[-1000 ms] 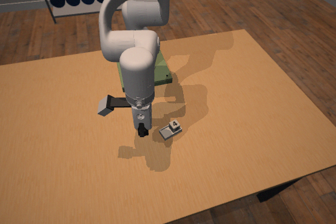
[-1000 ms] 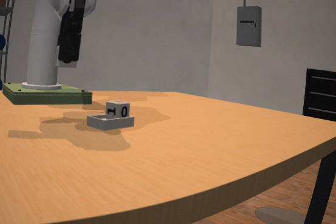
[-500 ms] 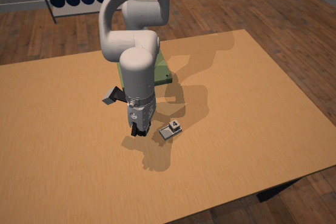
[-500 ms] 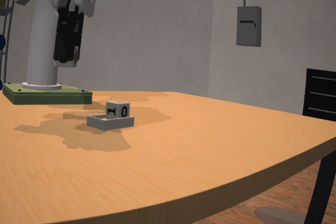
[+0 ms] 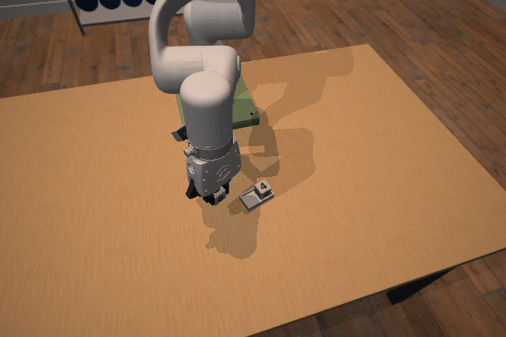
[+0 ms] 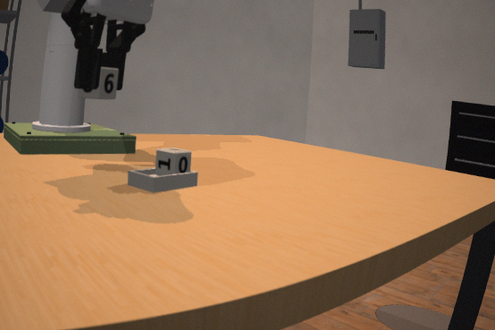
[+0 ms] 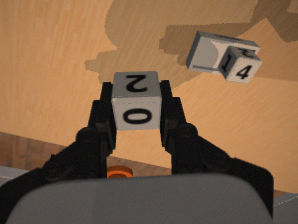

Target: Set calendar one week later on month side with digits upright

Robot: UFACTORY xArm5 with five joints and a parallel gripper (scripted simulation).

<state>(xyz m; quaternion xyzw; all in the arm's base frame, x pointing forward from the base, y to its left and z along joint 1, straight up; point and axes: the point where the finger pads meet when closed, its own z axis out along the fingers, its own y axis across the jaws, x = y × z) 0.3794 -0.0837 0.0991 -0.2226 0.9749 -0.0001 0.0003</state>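
Now: hand 10 mm above the digit cube. From my hand the other things lie so: tray (120 mm below, 110 mm to the left, 30 mm behind).
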